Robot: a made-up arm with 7 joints.
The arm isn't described. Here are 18 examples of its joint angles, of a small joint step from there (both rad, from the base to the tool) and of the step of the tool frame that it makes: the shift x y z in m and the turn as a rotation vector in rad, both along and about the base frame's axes.
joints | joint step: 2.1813 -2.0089 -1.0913 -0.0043 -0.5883 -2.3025 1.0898 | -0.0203 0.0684 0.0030 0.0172 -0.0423 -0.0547 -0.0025
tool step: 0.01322 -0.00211 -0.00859 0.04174 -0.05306 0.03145
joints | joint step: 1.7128 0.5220 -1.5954 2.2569 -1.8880 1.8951 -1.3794 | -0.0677 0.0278 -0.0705 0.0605 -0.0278 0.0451 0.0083
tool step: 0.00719 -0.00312 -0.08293 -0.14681 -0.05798 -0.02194
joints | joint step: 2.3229 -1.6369 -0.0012 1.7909 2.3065 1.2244 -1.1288 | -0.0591 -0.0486 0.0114 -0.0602 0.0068 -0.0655 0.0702
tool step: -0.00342 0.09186 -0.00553 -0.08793 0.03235 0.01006
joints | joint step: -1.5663 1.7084 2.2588 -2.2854 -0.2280 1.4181 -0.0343 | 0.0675 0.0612 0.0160 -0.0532 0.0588 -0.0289 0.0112
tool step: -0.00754 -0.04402 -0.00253 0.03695 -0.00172 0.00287
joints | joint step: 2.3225 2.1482 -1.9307 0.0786 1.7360 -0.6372 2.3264 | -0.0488 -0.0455 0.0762 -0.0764 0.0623 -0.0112 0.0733
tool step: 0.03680 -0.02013 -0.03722 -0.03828 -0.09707 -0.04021
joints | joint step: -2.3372 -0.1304 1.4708 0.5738 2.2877 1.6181 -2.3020 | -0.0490 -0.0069 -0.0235 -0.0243 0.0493 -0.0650 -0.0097
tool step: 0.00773 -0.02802 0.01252 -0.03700 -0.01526 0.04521
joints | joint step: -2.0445 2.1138 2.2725 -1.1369 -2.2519 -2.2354 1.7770 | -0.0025 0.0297 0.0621 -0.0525 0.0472 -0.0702 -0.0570
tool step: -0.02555 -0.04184 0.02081 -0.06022 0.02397 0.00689
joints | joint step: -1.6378 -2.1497 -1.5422 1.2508 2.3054 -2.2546 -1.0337 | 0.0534 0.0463 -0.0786 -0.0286 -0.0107 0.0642 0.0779
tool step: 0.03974 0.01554 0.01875 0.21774 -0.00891 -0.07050
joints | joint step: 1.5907 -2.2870 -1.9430 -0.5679 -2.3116 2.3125 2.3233 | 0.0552 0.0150 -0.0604 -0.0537 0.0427 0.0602 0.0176
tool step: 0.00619 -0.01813 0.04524 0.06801 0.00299 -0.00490
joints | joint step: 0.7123 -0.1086 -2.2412 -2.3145 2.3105 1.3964 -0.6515 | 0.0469 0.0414 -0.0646 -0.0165 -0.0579 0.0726 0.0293
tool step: -0.01463 0.03211 0.04099 0.12699 0.04556 -0.00113
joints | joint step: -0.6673 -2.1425 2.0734 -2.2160 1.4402 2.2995 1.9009 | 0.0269 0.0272 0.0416 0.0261 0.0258 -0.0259 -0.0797
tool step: 0.00220 -0.03104 0.02025 0.13251 -0.02101 0.00442
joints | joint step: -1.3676 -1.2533 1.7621 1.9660 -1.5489 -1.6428 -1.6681 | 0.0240 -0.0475 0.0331 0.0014 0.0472 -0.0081 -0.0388
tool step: 0.01252 -0.01483 -0.01317 -0.02029 -0.07405 0.01749
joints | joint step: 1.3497 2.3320 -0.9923 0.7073 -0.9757 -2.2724 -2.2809 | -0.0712 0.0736 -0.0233 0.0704 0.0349 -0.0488 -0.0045
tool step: 0.01042 0.01275 -0.01645 -0.04326 0.02465 -0.00489
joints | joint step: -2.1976 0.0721 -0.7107 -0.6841 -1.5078 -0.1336 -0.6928 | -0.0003 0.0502 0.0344 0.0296 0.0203 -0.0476 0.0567
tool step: -0.00822 0.00161 0.01537 0.03642 0.00485 0.03608
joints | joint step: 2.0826 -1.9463 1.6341 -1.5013 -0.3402 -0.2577 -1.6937 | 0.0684 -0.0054 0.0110 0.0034 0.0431 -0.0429 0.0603
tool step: 0.01617 -0.04650 0.04453 0.06996 0.02674 -0.05203
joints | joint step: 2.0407 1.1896 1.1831 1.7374 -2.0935 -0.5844 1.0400 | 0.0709 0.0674 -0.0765 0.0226 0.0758 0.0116 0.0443
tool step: 0.04721 0.05519 0.06949 0.14401 -0.02157 -0.11467
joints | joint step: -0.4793 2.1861 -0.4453 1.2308 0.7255 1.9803 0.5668 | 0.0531 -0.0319 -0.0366 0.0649 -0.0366 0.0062 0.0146
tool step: 0.04351 0.03190 -0.01337 0.02365 -0.05762 0.05004
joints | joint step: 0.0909 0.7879 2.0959 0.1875 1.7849 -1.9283 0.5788 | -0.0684 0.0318 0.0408 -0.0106 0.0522 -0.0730 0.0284
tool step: 0.01061 0.02245 0.01113 -0.00625 0.04841 -0.11329
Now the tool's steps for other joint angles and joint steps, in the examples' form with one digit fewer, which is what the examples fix.
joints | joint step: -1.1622 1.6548 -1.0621 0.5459 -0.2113 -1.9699 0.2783 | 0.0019 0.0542 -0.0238 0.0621 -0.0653 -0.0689 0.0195
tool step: -0.0033 -0.0478 -0.0250 -0.0126 -0.0508 0.0982
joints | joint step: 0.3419 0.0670 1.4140 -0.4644 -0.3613 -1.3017 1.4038 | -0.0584 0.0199 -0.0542 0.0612 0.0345 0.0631 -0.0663
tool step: -0.0086 0.0070 0.0355 0.0015 -0.0983 0.0018
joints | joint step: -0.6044 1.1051 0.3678 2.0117 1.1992 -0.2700 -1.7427 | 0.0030 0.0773 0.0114 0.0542 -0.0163 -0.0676 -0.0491
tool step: -0.0324 0.0241 -0.0177 0.1117 0.0731 0.0870
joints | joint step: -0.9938 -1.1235 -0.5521 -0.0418 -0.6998 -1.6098 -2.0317 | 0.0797 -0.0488 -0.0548 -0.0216 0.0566 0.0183 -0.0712
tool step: -0.0002 0.0245 -0.0162 0.1184 0.0139 0.0168
